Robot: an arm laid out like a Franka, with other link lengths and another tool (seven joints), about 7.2 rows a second.
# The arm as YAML. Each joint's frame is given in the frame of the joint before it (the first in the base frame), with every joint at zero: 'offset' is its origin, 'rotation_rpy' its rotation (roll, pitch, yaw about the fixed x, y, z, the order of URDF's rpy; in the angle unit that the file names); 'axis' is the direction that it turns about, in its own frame. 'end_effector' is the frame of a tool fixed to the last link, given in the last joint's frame.
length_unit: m
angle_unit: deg
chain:
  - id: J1
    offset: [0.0, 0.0, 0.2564]
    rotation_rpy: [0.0, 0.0, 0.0]
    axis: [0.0, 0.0, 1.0]
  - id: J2
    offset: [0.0, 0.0, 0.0]
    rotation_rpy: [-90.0, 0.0, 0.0]
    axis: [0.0, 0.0, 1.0]
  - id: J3
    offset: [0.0, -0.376, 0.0]
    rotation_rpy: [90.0, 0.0, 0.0]
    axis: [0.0, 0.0, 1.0]
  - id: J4
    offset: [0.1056, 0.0, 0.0]
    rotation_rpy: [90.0, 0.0, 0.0]
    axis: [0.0, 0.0, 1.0]
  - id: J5
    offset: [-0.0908, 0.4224, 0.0]
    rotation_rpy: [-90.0, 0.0, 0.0]
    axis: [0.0, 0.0, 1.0]
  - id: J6
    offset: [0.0, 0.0, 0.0]
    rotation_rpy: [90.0, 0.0, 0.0]
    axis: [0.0, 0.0, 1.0]
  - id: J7
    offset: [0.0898, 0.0, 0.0]
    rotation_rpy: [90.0, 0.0, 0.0]
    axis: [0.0, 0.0, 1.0]
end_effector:
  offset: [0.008, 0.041, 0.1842]
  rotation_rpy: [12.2, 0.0, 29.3]
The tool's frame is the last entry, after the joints.
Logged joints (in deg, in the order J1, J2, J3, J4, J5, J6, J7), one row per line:
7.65 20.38 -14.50 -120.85 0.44 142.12 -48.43
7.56 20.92 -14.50 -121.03 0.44 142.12 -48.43
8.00 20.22 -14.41 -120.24 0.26 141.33 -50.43
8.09 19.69 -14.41 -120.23 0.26 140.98 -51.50
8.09 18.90 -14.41 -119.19 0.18 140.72 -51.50
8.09 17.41 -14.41 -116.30 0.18 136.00 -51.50
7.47 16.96 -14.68 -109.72 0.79 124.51 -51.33
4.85 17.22 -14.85 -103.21 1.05 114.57 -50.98
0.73 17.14 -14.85 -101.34 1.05 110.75 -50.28
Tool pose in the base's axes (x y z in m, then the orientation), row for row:
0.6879 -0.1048 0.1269 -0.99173 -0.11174 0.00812 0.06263
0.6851 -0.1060 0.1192 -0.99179 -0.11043 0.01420 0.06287
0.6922 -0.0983 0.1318 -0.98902 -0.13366 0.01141 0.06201
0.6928 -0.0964 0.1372 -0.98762 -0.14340 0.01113 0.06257
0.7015 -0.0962 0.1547 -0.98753 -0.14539 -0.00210 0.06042
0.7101 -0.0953 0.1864 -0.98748 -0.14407 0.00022 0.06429
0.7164 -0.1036 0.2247 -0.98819 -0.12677 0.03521 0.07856
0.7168 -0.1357 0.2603 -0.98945 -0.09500 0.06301 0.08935
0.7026 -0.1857 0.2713 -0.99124 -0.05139 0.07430 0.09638
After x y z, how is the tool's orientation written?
As a quaternion, x y z w.
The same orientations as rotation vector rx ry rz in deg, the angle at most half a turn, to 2 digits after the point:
-171.73 -19.35 1.41
-171.71 -19.12 2.46
-171.32 -23.15 1.98
-171.02 -24.83 1.93
-171.23 -25.21 -0.36
-170.82 -24.92 0.04
-169.49 -21.74 6.04
-168.63 -16.19 10.74
-168.24 -8.72 12.61

